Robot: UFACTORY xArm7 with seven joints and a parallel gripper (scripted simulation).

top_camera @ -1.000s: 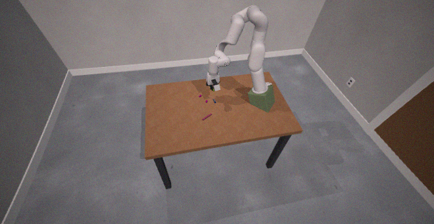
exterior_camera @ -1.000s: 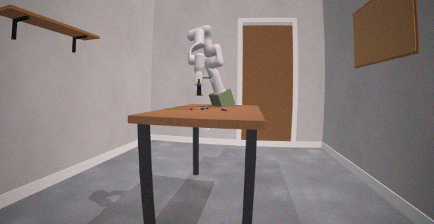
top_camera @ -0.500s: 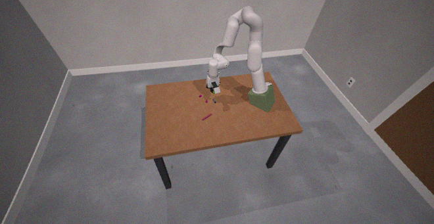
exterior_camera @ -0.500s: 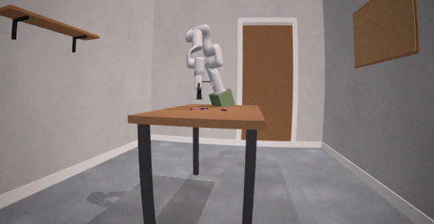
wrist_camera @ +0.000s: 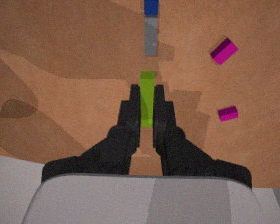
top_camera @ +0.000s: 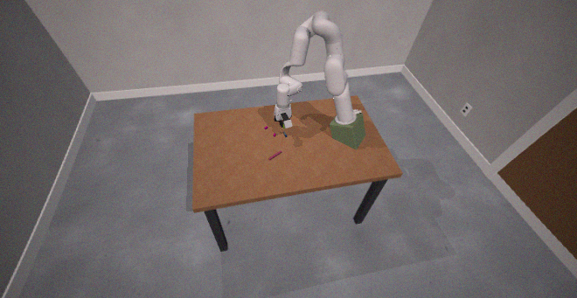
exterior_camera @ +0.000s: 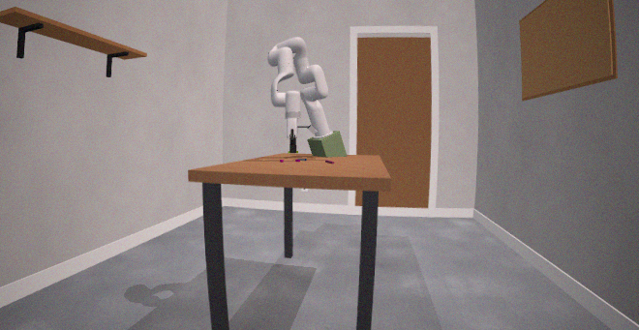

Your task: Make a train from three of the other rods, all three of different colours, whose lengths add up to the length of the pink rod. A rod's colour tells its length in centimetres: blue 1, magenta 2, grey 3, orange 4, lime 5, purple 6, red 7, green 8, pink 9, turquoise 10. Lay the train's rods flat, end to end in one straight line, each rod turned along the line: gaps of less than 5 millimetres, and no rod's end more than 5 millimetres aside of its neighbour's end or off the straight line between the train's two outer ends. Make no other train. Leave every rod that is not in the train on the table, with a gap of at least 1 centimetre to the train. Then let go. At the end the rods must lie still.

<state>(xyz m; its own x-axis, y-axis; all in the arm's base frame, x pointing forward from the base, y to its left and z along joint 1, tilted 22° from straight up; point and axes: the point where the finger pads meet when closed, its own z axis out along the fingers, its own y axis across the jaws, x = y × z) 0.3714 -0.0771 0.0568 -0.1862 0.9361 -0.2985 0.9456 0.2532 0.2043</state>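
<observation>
The grey rod lies 10 mm behind my hand, 40 mm to the left of it and 50 mm below it. Also, from my hand: lime rod (20 mm below); then pink rod (80 mm ahead, 200 mm to the left, 50 mm below); then blue rod (10 mm behind, 60 mm to the left, 50 mm below).
</observation>
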